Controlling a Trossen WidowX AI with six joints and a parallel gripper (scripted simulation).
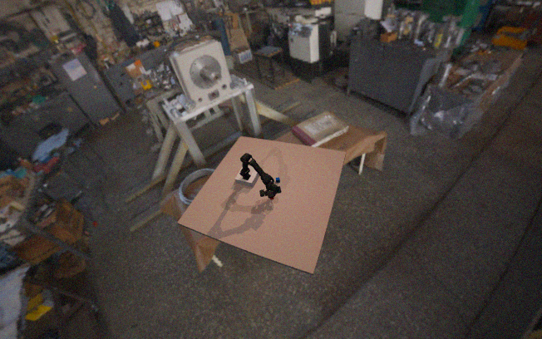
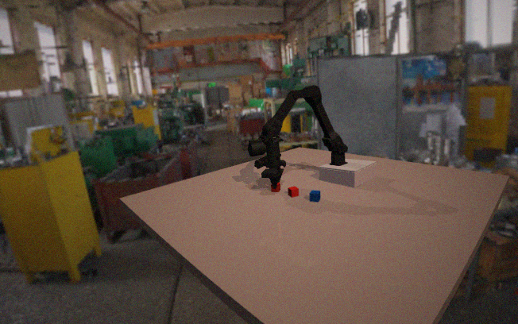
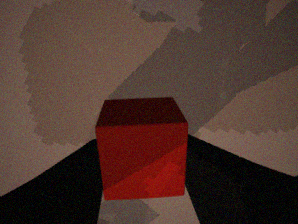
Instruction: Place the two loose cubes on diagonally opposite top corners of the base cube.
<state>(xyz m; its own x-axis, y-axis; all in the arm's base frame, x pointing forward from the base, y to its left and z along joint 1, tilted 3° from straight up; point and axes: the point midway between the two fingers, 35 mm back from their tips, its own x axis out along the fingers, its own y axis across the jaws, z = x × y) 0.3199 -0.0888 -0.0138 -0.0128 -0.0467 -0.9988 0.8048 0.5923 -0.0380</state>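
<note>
My gripper tip is 40 mm past the blue cube and 200 mm to the right of it.
</note>
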